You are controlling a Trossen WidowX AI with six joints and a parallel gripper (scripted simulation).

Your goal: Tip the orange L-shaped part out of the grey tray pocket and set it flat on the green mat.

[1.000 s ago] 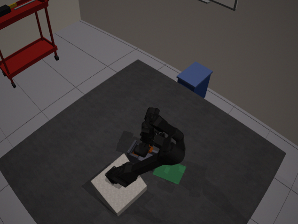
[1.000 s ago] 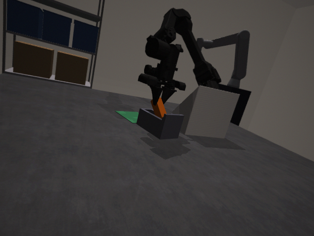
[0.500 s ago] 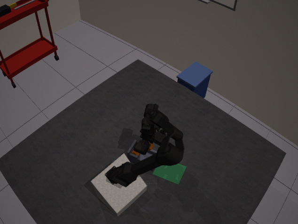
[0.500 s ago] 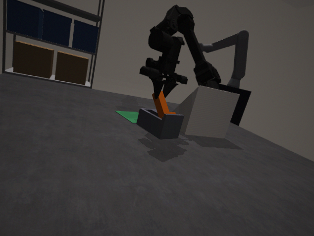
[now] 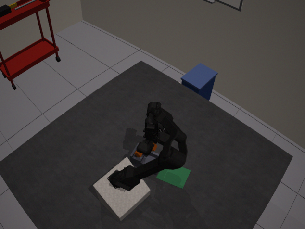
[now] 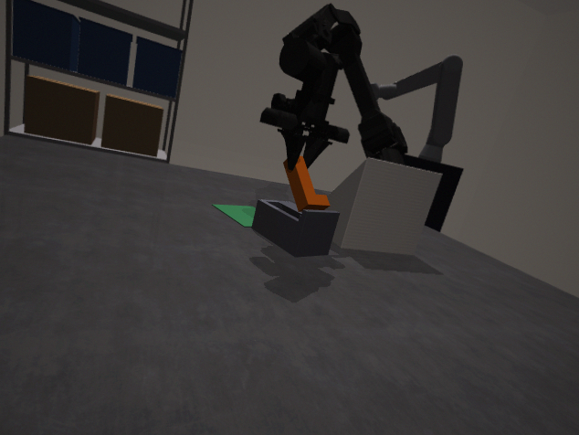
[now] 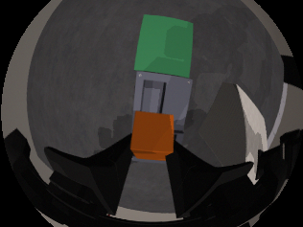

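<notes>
My gripper tip is 20 mm short of the green mat, 140 mm to the left of it and 160 mm above it. Round my gripper tip: orange L-shaped part (20 mm behind, 30 mm to the left, 30 mm below).
</notes>
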